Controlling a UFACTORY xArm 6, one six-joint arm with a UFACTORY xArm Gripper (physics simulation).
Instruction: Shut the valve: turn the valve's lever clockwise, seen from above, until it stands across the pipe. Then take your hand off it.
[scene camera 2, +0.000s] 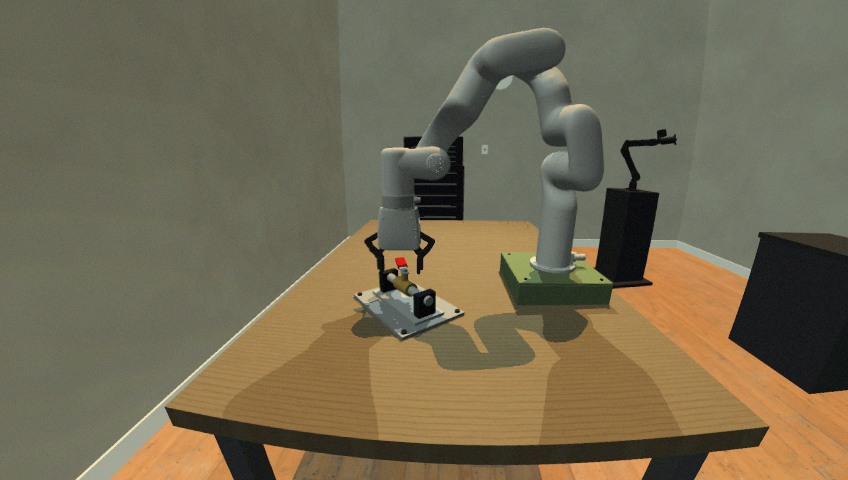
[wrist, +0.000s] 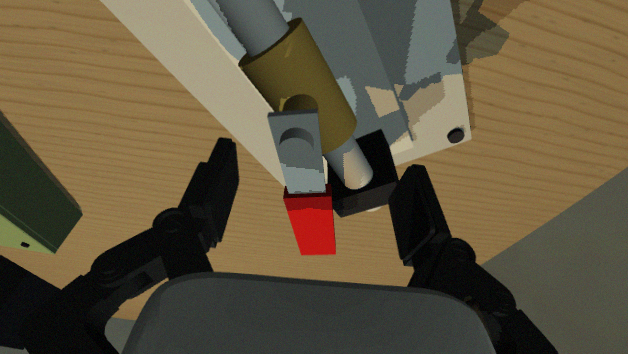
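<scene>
The valve's lever, with a red grip (scene camera 2: 401, 261) (wrist: 316, 227) and a grey metal arm (wrist: 303, 160), sits on top of the brass valve body (scene camera 2: 404, 284) (wrist: 305, 65). In the wrist view the grey pipe (wrist: 257, 22) slants down to the right. The lever points almost straight down, at a small angle to the pipe and not across it. My gripper (scene camera 2: 400, 271) (wrist: 320, 171) is open and points down around the lever's grip, one finger on each side. In the wrist view gaps show between both fingers and the grip.
The valve stands on a pale base plate (scene camera 2: 443, 319) (wrist: 175, 52). A black pipe support (scene camera 2: 387, 280) (wrist: 365, 198) is close to the right finger in the wrist view. The green robot base block (scene camera 2: 562, 294) (wrist: 37, 185) stands on the wooden table (scene camera 2: 452, 410).
</scene>
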